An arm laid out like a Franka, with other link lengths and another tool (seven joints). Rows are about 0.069 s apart.
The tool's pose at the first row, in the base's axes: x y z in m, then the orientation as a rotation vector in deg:
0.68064, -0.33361, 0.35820, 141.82, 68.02, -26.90
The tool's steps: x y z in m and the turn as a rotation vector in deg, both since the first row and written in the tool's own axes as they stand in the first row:
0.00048, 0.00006, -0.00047, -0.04, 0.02, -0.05
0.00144, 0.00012, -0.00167, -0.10, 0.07, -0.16
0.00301, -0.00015, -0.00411, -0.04, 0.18, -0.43
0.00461, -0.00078, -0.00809, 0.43, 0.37, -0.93
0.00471, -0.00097, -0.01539, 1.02, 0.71, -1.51
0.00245, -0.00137, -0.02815, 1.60, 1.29, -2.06
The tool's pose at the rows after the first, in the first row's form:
0.68104, -0.33311, 0.35841, 141.77, 68.09, -26.86
0.68183, -0.33196, 0.35906, 141.69, 68.25, -26.79
0.68289, -0.32964, 0.36048, 141.67, 68.64, -26.78
0.68390, -0.32641, 0.36318, 141.92, 69.39, -27.02
0.68484, -0.32295, 0.36954, 142.31, 70.30, -27.19
0.68499, -0.31850, 0.38172, 142.82, 71.28, -27.06

